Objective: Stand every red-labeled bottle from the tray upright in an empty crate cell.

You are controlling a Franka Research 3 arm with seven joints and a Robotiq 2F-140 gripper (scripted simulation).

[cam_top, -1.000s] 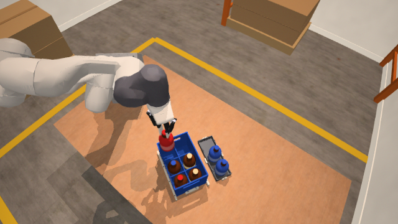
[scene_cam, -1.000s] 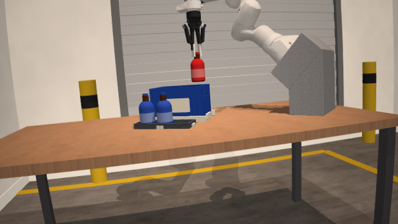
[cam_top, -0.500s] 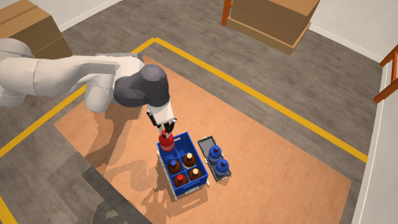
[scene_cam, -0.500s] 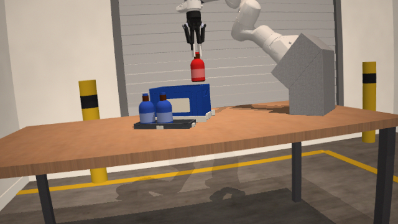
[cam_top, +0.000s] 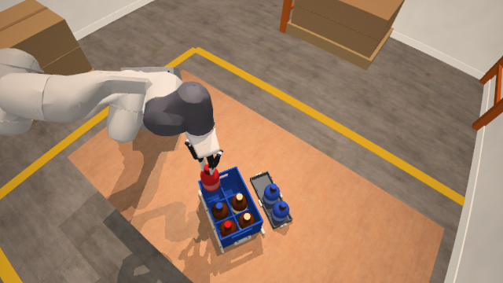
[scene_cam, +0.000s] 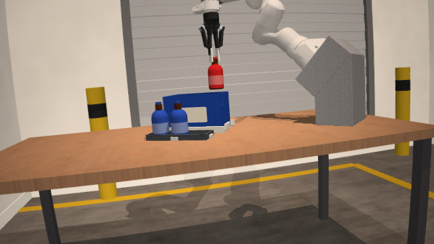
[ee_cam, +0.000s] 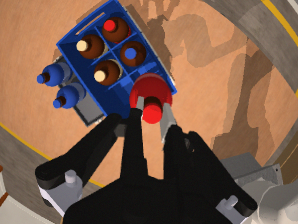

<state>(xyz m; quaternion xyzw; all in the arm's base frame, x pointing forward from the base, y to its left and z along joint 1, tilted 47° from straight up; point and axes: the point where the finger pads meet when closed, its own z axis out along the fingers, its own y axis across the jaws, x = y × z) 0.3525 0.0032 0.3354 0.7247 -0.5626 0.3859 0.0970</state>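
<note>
Now: hand 90 mm above the red-labeled bottle. Round my hand: tray: 340 mm below, 240 mm ahead, 120 mm to the left; then blue crate: 270 mm below, 100 mm ahead, 20 mm to the right.
</note>
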